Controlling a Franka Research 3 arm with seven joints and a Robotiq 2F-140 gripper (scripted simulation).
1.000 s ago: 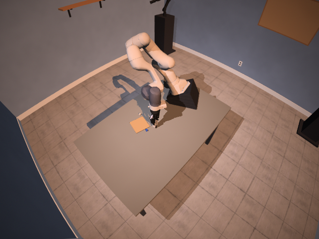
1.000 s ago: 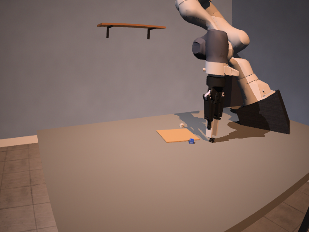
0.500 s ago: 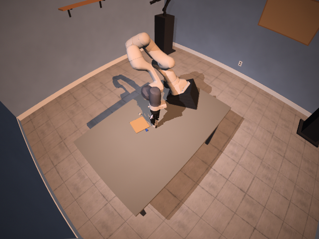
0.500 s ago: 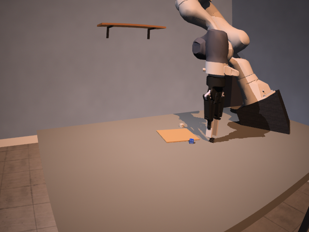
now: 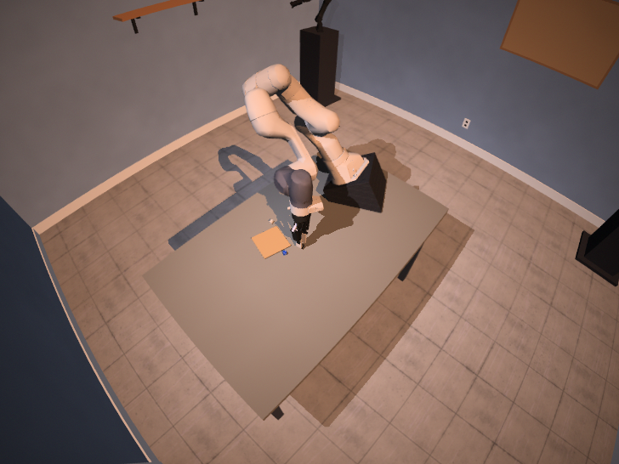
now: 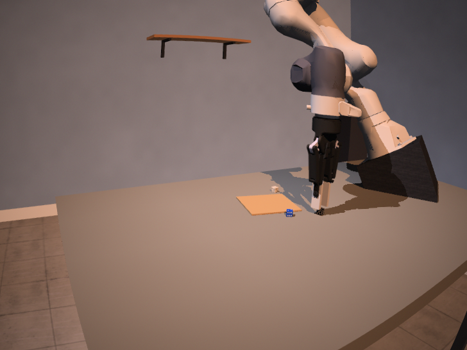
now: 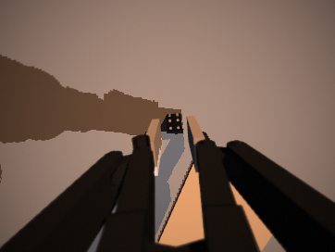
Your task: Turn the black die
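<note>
My gripper is now 1 cm to the right of the black die and 4 cm above it. The rest, counted from my hand: orange mat 8 cm ahead, 12 cm to the right, 5 cm below; blue die 8 cm ahead, 2 cm to the right, 4 cm below; white die 21 cm to the right, 4 cm below.
</note>
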